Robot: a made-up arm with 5 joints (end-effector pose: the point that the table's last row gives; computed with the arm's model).
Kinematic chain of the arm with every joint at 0, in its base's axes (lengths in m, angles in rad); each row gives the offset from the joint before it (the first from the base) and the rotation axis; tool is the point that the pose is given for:
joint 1: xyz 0 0 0.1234 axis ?
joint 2: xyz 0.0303 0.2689 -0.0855 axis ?
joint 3: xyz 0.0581 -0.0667 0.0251 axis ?
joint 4: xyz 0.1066 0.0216 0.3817 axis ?
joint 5: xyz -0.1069 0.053 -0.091 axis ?
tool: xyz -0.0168 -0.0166 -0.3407
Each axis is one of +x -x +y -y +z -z.
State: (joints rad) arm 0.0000 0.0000 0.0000 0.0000 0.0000
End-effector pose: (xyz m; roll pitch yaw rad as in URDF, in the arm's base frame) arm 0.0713 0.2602 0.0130 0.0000 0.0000 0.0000
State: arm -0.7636 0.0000 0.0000 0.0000 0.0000
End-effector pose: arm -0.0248 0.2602 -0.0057 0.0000 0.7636 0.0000
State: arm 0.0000 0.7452 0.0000 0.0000 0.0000
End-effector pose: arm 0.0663 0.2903 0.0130 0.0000 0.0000 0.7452
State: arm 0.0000 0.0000 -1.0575 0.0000 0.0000
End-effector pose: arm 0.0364 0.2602 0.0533 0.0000 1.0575 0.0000
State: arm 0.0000 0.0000 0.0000 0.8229 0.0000
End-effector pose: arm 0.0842 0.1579 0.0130 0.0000 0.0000 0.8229
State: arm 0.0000 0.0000 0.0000 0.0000 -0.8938
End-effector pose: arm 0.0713 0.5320 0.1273 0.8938 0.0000 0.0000
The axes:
joint 1: -y
joint 2: +z
joint 3: -y
joint 4: +z
joint 5: -x

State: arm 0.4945 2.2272 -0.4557 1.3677 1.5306
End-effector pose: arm -0.1134 0.8130 0.1112 -0.8307 0.5223 -2.5899
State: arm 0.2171 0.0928 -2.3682 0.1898 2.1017
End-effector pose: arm 0.5081 0.0079 -0.1970 0.7935 0.9691 2.9230
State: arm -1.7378 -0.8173 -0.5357 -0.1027 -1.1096
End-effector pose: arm -0.0232 0.3846 -0.2334 -1.0277 0.4323 -2.2717
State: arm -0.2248 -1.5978 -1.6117 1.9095 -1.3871
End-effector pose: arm -0.2275 -0.0021 0.3253 2.9920 -0.1138 -0.0393
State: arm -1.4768 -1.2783 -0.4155 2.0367 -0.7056
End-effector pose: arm -0.0344 0.1890 0.3519 2.3194 0.7990 1.2046
